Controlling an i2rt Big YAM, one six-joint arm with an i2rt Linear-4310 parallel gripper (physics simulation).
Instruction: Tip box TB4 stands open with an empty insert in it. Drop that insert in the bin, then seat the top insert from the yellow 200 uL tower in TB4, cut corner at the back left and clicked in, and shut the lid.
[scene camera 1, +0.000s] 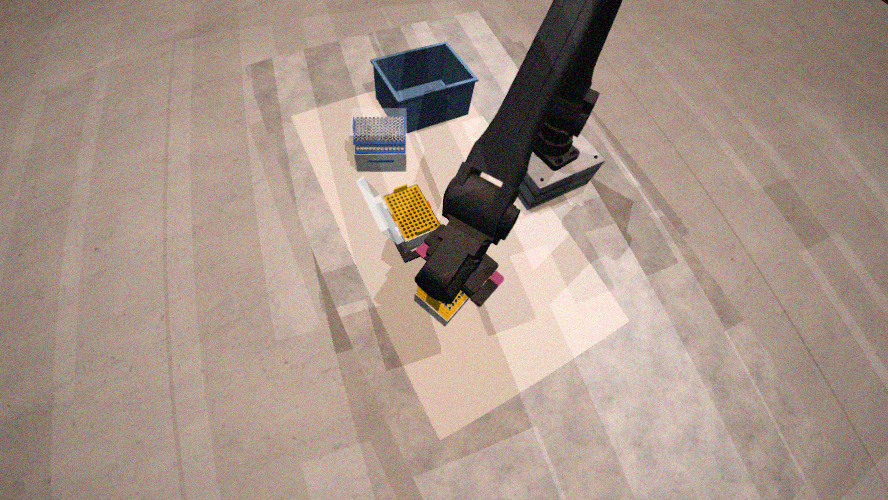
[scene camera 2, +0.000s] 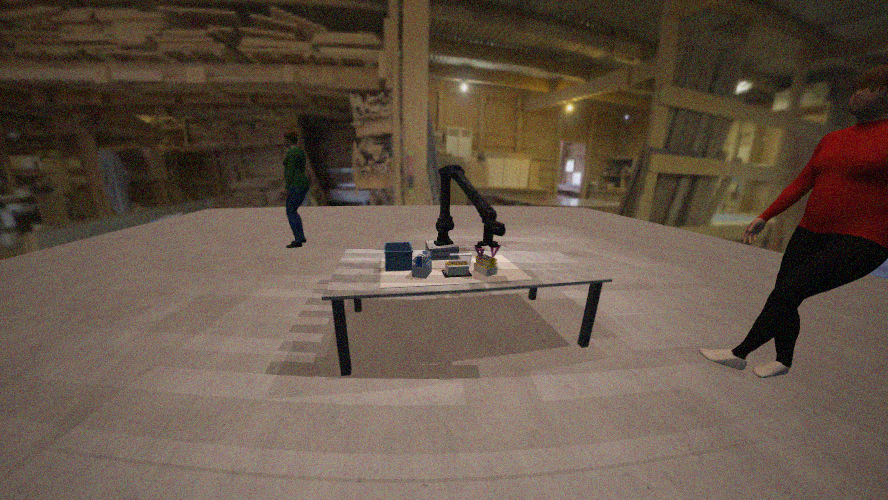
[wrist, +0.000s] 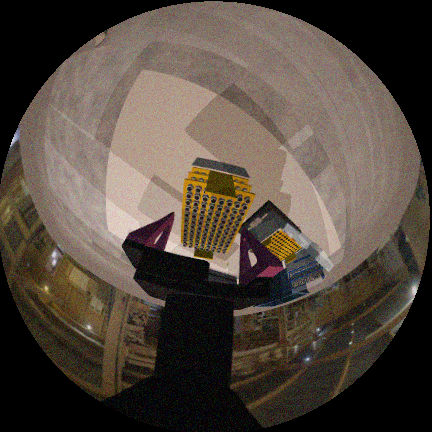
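Note:
TB4 (scene camera 1: 424, 240) (scene camera 2: 457, 271) stands open, its clear lid (scene camera 1: 374, 206) tilted up along one side. A yellow insert (scene camera 1: 411, 211) (wrist: 282, 245) with dark, empty-looking holes lies in it. The yellow tower (scene camera 1: 444, 309) (scene camera 2: 485, 265) (wrist: 216, 215) stands beside TB4, a stack of yellow inserts on a grey base. Tips show in the holes of its top insert. My gripper (scene camera 2: 487, 255) (wrist: 208, 222) is open and empty above the yellow tower, with one finger to each side of the stack in the wrist view. The arm hides much of the tower in scene camera 1. I cannot make out the cut corners.
The blue bin (scene camera 1: 444, 110) (scene camera 2: 398, 256) stands at the far end of the mat. A blue-insert tower (scene camera 1: 380, 162) (scene camera 2: 421, 267) stands between the bin and TB4. The arm's base (scene camera 1: 562, 180) (scene camera 2: 441, 250) is across from the boxes. Two people stand away from the table.

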